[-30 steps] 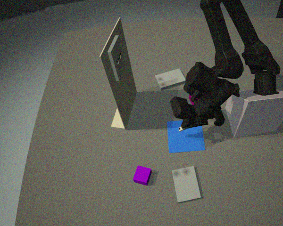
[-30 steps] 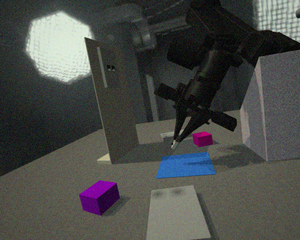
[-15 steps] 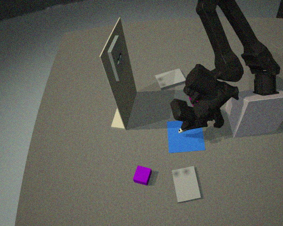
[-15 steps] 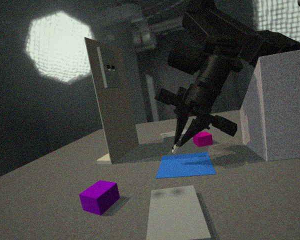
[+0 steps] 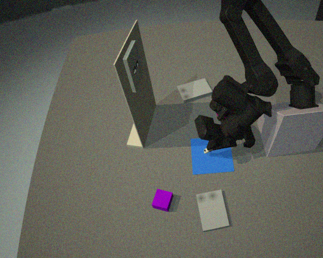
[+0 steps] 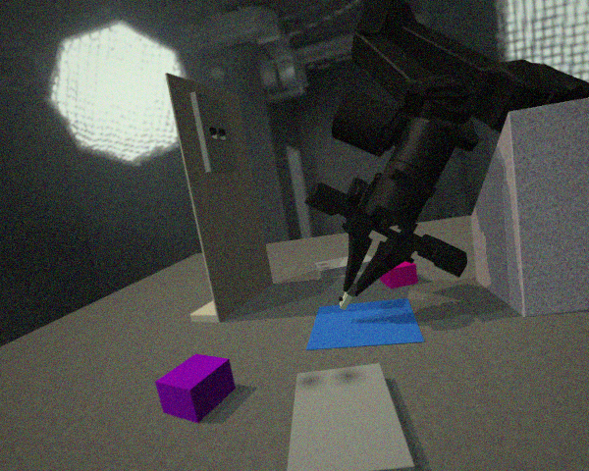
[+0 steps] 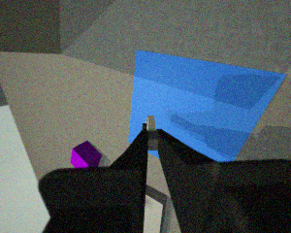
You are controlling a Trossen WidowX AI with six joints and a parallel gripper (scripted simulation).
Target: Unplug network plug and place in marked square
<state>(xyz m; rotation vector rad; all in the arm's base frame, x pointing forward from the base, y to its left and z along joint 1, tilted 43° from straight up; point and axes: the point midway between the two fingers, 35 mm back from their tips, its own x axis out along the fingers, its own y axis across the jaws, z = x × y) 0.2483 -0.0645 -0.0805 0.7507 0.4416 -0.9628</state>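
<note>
The blue marked square lies 1 cm behind my gripper tip and 4 cm below it. From my gripper tip the other things lie so: network plug (right at my gripper tip); then magenta block (8 cm behind, 13 cm to the right, 2 cm below); then purple block (15 cm ahead, 12 cm to the left, 2 cm below).
</note>
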